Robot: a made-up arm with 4 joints.
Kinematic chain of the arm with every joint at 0, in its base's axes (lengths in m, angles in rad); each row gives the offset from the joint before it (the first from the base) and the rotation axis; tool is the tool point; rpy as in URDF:
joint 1: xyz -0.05 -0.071 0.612 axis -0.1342 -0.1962 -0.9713
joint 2: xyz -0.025 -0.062 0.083 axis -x
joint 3: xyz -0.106 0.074 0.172 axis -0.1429 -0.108 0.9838
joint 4: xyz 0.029 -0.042 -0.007 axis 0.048 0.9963 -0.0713
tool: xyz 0.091 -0.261 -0.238 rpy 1.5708 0 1.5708
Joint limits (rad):
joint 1: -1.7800..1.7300
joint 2: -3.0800..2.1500
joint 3: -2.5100..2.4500
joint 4: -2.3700..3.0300
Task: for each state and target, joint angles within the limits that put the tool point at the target. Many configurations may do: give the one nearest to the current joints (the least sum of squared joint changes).
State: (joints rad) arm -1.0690 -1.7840 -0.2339 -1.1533
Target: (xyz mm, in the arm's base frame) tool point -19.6 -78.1 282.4
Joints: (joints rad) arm -1.2898 -2.1763 -0.3425 -1.5990
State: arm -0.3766 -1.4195 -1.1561 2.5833
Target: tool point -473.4 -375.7 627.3
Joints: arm -0.1943 -1.6192 -0.4118 1.8749
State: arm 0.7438 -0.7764 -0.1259 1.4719
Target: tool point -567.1 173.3 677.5
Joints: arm 0.9695 -0.9887 -0.4754 2.1119
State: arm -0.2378 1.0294 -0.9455 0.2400
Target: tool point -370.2 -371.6 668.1
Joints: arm -0.3794 1.3123 -1.2067 0.4317
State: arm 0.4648 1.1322 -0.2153 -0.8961
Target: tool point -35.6 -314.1 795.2
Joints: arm 0.4582 0.5689 0.2773 -0.2684
